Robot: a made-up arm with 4 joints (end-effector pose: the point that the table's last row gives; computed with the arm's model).
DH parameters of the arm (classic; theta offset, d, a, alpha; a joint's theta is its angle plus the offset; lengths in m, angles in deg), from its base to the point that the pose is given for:
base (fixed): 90 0.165 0.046 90
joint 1: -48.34 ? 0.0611 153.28
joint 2: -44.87 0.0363 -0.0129 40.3
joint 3: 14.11 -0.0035 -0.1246 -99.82
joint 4: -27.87 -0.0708 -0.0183 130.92
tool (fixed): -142.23 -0.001 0 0
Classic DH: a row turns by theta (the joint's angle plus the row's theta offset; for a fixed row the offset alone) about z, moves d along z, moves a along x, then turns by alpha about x.
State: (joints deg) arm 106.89 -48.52 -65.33 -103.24
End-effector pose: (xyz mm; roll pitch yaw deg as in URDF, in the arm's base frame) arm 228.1 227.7 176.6 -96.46 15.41 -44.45
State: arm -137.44 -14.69 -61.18 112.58
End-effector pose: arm 204.3 59.2 326.5 145.57 -28.84 125.56
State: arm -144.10 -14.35 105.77 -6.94
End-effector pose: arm 179.0 -47.1 53.5 130.05 27.62 -68.61
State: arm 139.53 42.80 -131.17 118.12
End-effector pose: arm 129.5 193.1 217.8 -160.73 6.03 163.04
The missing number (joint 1, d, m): 0.2207
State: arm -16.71 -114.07 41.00 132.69
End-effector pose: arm 304.8 -22.2 85.4 18.64 -1.56 -96.38
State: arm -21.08 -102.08 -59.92 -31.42
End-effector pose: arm 190.8 52.0 -61.9 153.41 22.06 31.17
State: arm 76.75 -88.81 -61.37 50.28
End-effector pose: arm 185.8 275.4 153.1 171.71 5.50 88.17
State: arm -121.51 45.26 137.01 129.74
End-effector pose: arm 163.3 -139.5 142.0 12.26 6.90 -160.06
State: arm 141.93 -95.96 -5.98 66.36
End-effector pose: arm 292.5 169.8 294.3 -162.26 -17.59 53.26
